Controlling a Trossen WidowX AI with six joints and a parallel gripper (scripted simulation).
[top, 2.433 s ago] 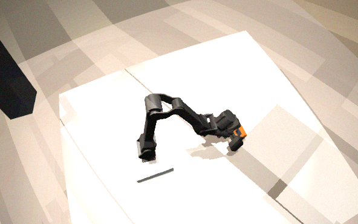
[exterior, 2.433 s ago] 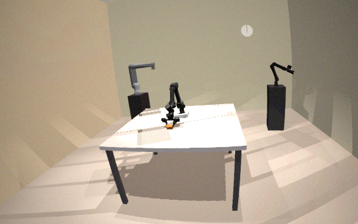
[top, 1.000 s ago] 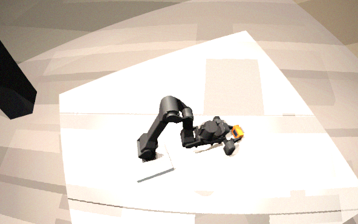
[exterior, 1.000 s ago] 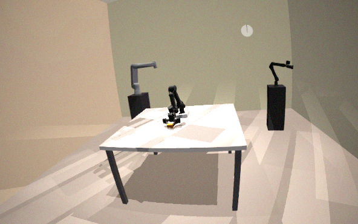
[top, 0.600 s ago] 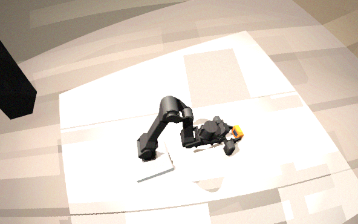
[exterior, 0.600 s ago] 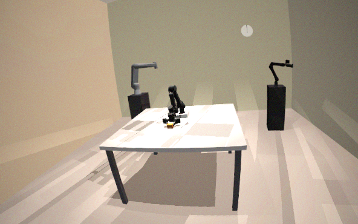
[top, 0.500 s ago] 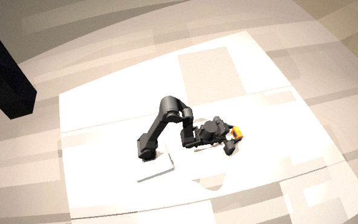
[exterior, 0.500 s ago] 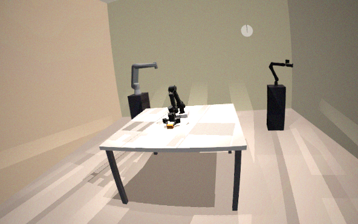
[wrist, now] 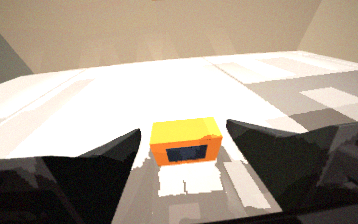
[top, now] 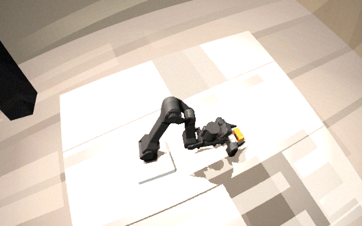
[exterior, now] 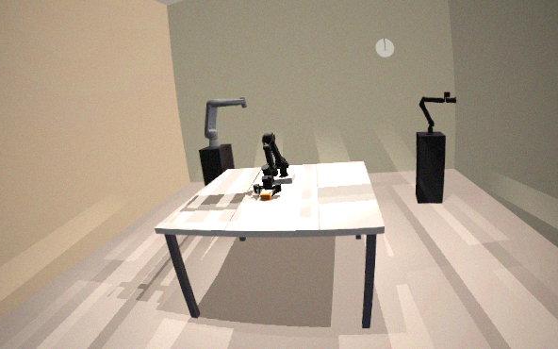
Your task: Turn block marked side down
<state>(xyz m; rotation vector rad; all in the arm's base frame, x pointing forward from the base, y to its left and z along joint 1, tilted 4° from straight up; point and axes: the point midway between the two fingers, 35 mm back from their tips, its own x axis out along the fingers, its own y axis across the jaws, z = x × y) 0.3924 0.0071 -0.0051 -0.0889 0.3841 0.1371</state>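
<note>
Right now my gripper tip is 2 cm past the block and 1 cm above it.
</note>
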